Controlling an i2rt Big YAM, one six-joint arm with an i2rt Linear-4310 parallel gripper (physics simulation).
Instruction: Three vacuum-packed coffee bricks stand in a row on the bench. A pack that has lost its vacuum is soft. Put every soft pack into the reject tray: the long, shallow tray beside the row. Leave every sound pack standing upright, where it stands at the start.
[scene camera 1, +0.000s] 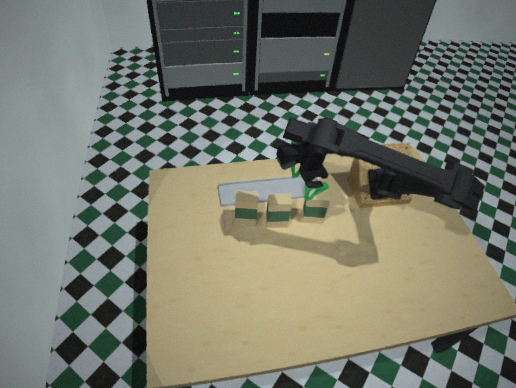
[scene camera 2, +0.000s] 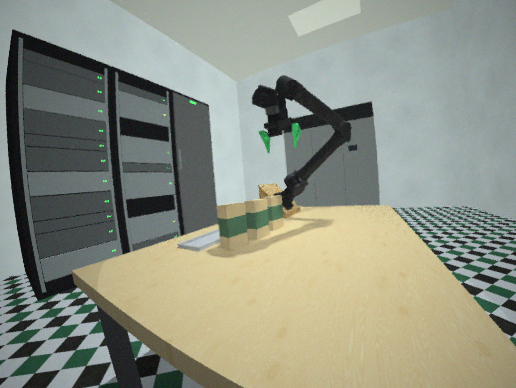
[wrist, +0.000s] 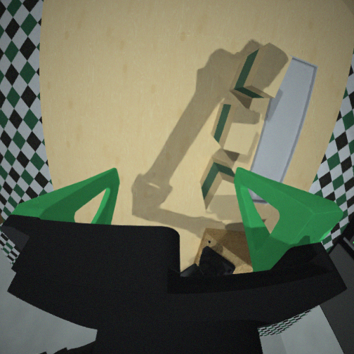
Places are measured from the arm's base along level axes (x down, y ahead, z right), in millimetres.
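Pixels of known places: gripper, fingertip midpoint: (scene camera 1: 300, 188) (scene camera 2: 281, 150); arm's base at its link origin: (scene camera 1: 379, 183) (scene camera 2: 282, 201).
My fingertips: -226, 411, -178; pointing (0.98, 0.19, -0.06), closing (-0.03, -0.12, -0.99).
Observation:
Ahead of a thing's pixels: the offset from my fingertips to its top centre, as dx, dy, dz. Level surfaces: height alone.
Three tan coffee packs with green bands stand upright in a row. In scene view 1 they are the left pack (scene camera 1: 246, 214) (scene camera 2: 233, 226) (wrist: 246, 72), the middle pack @[+229, +22, +97] (scene camera 1: 278, 215) (scene camera 2: 258, 219) (wrist: 223, 124) and the right pack @[+169, -121, +108] (scene camera 1: 315, 209) (scene camera 2: 275, 212) (wrist: 214, 179). The left and middle packs are closer together than the middle and right ones. I cannot tell by sight which is soft. The shallow grey-blue reject tray @[+296, +8, +272] (scene camera 1: 228, 195) (scene camera 2: 200, 242) (wrist: 287, 125) lies behind the row, with no pack in it. My gripper (scene camera 1: 301, 187) (scene camera 2: 282, 149) (wrist: 176, 173) is open and empty, high above the bench.
A wooden block (scene camera 1: 355, 186) (scene camera 2: 270, 189) (wrist: 239, 244) stands by the arm's base, beyond the right pack. The arm's shadow falls across the bench @[dx +310] (scene camera 1: 240, 310) (scene camera 2: 310, 300) (wrist: 110, 100) and the row. Server racks (scene camera 1: 252, 60) (scene camera 2: 111, 150) stand on the floor behind the bench.

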